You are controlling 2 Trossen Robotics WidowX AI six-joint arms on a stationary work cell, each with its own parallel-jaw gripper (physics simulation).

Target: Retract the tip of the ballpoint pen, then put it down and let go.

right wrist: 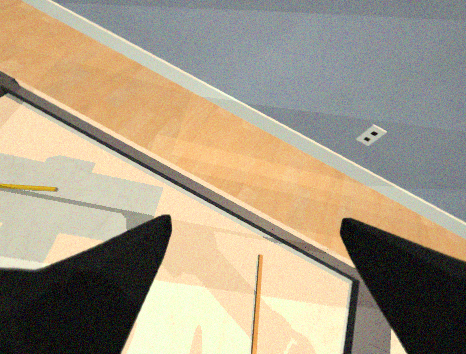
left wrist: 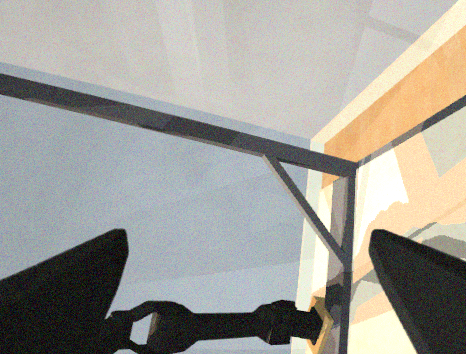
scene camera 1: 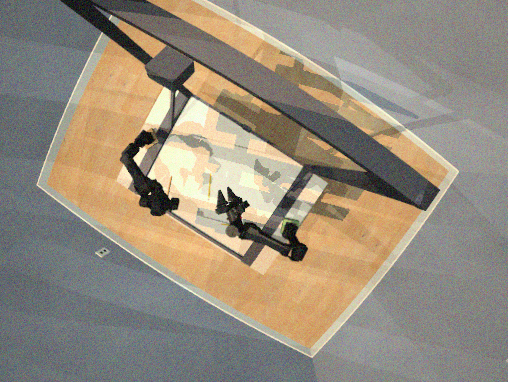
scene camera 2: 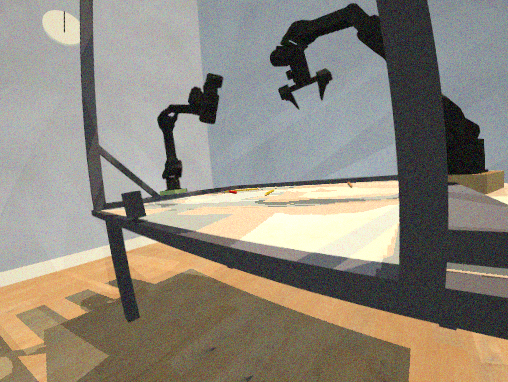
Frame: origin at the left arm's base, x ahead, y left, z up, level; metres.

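Where they show: left gripper, fingertip midpoint: [left wrist: 249, 241] [scene camera 1: 223, 188] [scene camera 2: 211, 90]; right gripper, fingertip midpoint: [right wrist: 255, 224] [scene camera 2: 310, 104]; left arm's base, link origin: [scene camera 1: 289, 227] [scene camera 2: 173, 189]; right arm's base, link origin: [left wrist: 314, 325] [scene camera 1: 148, 138] [scene camera 2: 462, 173].
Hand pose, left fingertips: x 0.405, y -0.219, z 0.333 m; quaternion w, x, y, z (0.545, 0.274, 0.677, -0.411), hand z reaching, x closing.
Note:
Each offset is from my left fingertips to the top centre of the thing. "spot": to the spot under its first point.
The ballpoint pen cannot be told for certain from the other thin sticks. A thin yellow stick @(dx +0.153, dy +0.067, dz -0.363 m) [scene camera 1: 209, 186] lies on the table. A thin orange stick @(dx +0.424, dy +0.144, dz -0.365 m) [scene camera 1: 170, 186] [right wrist: 257, 305] lies near the table edge, below the right fingers in the right wrist view. Part of a yellow stick @(spot: dx -0.006, dy +0.296, dz -0.366 m) [right wrist: 30, 188] shows at the left there. My left gripper [scene camera 1: 225, 190] [scene camera 2: 211, 100] [left wrist: 249, 241] is open, empty and high above the table, tilted away from it. My right gripper [scene camera 2: 310, 103] [right wrist: 255, 224] is open, empty and high above the table, fingers pointing down.
A small red piece @(spot: dx -0.030, dy +0.160, dz -0.367 m) [scene camera 2: 233, 192] lies at the table's far side in scene camera 2. The table has a dark raised frame [right wrist: 200, 196]. A large dark beam [scene camera 1: 280, 92] and a dark box @(dx +0.005, dy -0.274, dz +0.684 m) [scene camera 1: 171, 67] stand over its upper side. The right arm [left wrist: 225, 325] crosses the left wrist view.

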